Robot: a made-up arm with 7 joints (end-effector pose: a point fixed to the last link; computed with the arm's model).
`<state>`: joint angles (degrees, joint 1 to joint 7).
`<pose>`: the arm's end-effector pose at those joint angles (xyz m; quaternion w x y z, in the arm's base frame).
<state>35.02 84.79 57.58 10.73 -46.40 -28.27 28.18</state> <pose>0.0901 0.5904 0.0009 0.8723 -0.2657 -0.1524 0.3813</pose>
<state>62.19 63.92 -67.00 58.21 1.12 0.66 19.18</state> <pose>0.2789 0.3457 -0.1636 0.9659 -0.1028 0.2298 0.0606</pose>
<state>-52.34 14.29 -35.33 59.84 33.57 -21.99 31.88</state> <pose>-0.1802 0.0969 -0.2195 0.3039 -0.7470 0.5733 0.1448</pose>
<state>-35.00 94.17 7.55 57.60 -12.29 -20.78 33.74</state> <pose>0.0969 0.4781 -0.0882 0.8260 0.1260 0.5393 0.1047</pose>
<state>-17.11 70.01 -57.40 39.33 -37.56 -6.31 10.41</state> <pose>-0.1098 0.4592 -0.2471 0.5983 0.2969 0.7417 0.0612</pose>
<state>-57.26 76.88 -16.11 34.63 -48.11 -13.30 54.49</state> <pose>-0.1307 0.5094 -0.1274 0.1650 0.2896 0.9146 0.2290</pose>
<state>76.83 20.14 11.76 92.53 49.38 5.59 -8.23</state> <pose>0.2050 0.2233 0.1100 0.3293 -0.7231 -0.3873 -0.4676</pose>
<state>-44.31 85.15 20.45 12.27 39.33 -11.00 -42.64</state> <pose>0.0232 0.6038 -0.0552 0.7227 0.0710 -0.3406 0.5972</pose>
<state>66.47 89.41 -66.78 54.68 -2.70 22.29 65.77</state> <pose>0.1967 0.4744 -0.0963 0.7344 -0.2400 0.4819 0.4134</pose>
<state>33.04 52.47 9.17 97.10 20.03 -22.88 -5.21</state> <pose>0.1894 0.2720 -0.0248 0.7414 -0.3814 -0.4483 -0.3225</pose>
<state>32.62 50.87 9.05 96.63 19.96 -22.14 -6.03</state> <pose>0.1919 0.2691 -0.0283 0.7367 -0.4004 -0.4482 -0.3100</pose>
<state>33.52 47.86 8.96 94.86 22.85 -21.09 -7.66</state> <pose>0.1984 0.2672 -0.0289 0.7066 -0.4543 -0.4577 -0.2912</pose>
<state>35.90 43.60 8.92 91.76 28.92 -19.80 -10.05</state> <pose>0.2093 0.2667 -0.0261 0.6446 -0.5395 -0.4716 -0.2665</pose>
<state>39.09 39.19 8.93 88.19 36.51 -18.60 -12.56</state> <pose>0.2220 0.2676 -0.0213 0.5627 -0.6291 -0.4785 -0.2422</pose>
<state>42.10 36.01 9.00 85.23 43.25 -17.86 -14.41</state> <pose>0.2326 0.2697 -0.0160 0.4877 -0.6949 -0.4774 -0.2266</pose>
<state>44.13 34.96 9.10 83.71 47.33 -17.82 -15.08</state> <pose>0.2375 0.2729 -0.0110 0.4447 -0.7237 -0.4770 -0.2257</pose>
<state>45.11 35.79 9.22 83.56 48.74 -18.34 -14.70</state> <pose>0.2367 0.2770 -0.0065 0.4355 -0.7222 -0.4824 -0.2369</pose>
